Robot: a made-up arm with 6 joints. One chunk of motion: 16 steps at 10 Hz.
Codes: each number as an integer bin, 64 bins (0 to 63) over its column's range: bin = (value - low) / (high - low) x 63, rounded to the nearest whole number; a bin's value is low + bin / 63 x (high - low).
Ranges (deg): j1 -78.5..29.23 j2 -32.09..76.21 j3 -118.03..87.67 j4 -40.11..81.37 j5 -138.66..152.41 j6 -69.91..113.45
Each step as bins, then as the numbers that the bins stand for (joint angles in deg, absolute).
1 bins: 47 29 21 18 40 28
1 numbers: 1.87 17.76 -49.46 -5.40 46.15 11.58
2 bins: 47 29 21 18 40 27
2 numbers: 1.87 17.76 -49.46 -5.40 46.15 8.67
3 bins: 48 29 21 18 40 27
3 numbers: 3.58 17.76 -49.46 -5.40 46.15 8.67
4 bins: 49 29 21 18 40 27
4 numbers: 5.29 17.76 -49.46 -5.40 46.15 8.67
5 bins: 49 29 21 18 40 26
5 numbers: 5.29 17.76 -49.46 -5.40 46.15 5.76
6 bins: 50 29 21 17 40 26
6 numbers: 7.00 17.76 -49.46 -7.33 46.15 5.76
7 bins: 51 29 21 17 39 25
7 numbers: 8.71 17.76 -49.46 -7.33 41.53 2.85
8 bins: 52 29 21 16 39 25
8 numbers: 10.42 17.76 -49.46 -9.26 41.53 2.85
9 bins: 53 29 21 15 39 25
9 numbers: 12.13 17.76 -49.46 -11.19 41.53 2.85
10 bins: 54 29 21 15 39 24
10 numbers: 13.84 17.76 -49.46 -11.19 41.53 -0.06
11 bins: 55 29 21 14 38 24
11 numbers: 15.55 17.76 -49.46 -13.11 36.91 -0.06
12 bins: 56 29 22 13 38 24
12 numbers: 17.26 17.76 -46.20 -15.04 36.91 -0.06
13 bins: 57 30 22 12 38 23
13 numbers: 18.97 19.48 -46.20 -16.97 36.91 -2.97
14 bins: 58 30 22 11 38 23
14 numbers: 20.68 19.48 -46.20 -18.90 36.91 -2.97
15 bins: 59 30 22 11 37 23
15 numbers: 22.39 19.48 -46.20 -18.90 32.29 -2.97
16 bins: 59 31 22 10 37 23
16 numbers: 22.39 21.20 -46.20 -20.83 32.29 -2.97
